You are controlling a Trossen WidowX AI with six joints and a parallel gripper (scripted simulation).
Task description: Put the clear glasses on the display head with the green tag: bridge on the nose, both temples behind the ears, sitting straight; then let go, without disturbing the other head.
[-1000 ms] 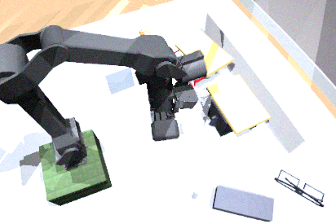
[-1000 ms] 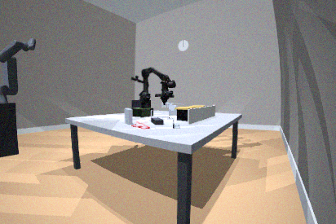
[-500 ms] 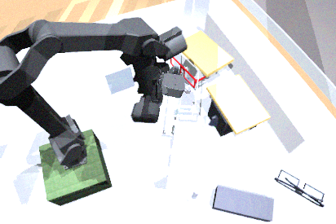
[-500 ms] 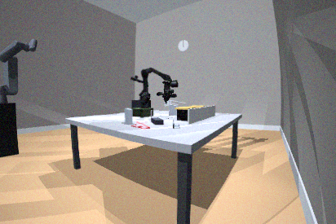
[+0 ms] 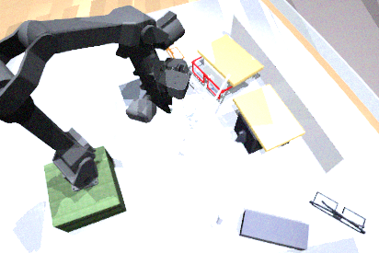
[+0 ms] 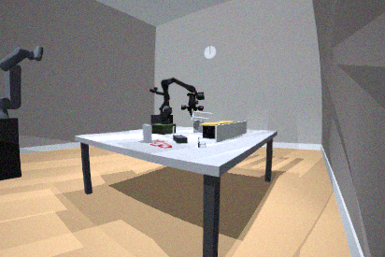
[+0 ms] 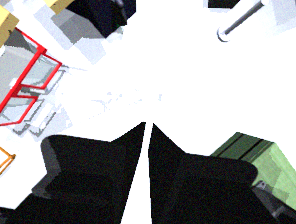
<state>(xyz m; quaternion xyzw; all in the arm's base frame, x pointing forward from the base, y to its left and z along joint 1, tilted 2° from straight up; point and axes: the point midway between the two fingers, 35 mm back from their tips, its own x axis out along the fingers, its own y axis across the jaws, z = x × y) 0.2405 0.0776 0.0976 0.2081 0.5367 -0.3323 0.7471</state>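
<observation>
Now: gripper tip 22 cm short of the dark head, 7 cm to the left of it and 9 cm above it.
</observation>
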